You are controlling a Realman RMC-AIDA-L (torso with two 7-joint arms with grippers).
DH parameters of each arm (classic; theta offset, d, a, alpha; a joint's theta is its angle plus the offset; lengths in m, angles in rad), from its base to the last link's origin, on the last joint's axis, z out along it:
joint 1: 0 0.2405 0 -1.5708
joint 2: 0 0 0 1.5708
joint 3: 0 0.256 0 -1.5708
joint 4: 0 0 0 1.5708
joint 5: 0 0.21 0 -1.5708
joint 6: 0 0 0 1.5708
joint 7: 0 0.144 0 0
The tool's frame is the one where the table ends.
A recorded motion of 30 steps. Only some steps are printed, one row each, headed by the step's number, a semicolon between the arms.
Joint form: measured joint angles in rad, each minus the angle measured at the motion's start. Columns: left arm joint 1, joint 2, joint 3, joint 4, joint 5, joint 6, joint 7; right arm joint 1, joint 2, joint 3, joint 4, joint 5, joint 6, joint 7.
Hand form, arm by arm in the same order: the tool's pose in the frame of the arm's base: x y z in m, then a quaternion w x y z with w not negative. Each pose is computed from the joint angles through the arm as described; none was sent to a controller.
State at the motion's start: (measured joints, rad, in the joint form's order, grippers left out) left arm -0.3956 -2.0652 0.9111 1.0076 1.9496 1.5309 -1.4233; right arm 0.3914 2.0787 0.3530 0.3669 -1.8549 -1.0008 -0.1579
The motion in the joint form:
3: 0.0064 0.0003 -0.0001 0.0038 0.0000 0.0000 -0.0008; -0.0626 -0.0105 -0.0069 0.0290 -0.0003 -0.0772 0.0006
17: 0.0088 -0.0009 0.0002 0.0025 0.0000 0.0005 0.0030; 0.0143 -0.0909 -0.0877 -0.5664 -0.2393 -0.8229 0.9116
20: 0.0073 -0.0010 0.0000 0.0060 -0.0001 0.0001 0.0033; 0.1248 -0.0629 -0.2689 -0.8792 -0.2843 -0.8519 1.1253
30: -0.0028 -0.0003 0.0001 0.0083 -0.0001 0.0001 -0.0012; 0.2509 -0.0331 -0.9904 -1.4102 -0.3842 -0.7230 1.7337
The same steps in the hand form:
3: -0.2563 0.3257 0.0339 0.17210 -0.96520 -0.11981 -0.15626; 0.3218 0.2810 -0.0771 0.56894 -0.75200 0.24399 0.22643
17: -0.2570 0.3248 0.0331 0.17161 -0.96528 -0.11970 -0.15640; 0.3201 0.2740 0.0613 0.41457 -0.76098 0.14588 0.47724
20: -0.2560 0.3256 0.0337 0.17265 -0.96540 -0.11745 -0.15618; 0.2999 0.3020 0.0762 0.31871 -0.84901 0.12183 0.40344
30: -0.2526 0.3284 0.0343 0.17221 -0.96582 -0.11369 -0.15688; 0.2185 0.3634 0.0706 0.14222 -0.97443 0.12816 0.11763

